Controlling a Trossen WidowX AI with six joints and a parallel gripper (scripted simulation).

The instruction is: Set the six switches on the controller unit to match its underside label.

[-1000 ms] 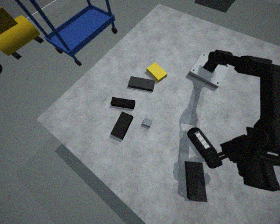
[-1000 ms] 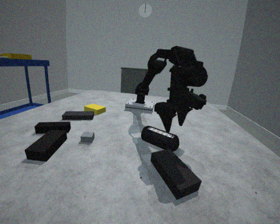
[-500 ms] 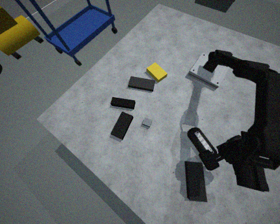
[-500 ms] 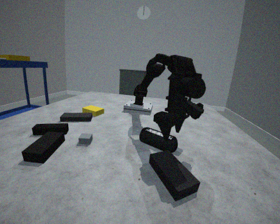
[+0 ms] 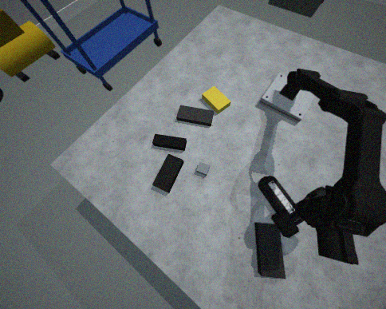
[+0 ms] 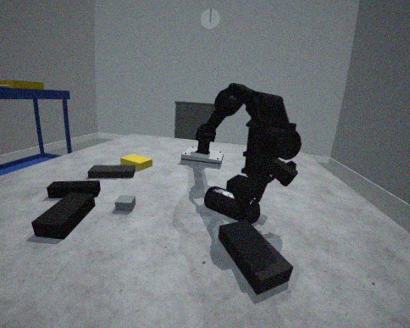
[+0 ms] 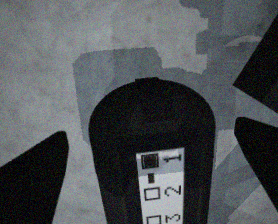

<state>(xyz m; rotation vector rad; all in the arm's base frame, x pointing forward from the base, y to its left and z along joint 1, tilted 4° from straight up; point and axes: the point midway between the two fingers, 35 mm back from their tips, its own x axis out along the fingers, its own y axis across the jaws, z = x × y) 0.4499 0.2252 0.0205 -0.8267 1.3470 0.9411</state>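
My gripper tip is now 13 cm short of the dark block and 1 cm above it. Also, from my gripper tip: yellow block: 47 cm to the right, 24 cm behind, 2 cm below; grey cube: 32 cm to the right, 6 cm ahead, 2 cm below.
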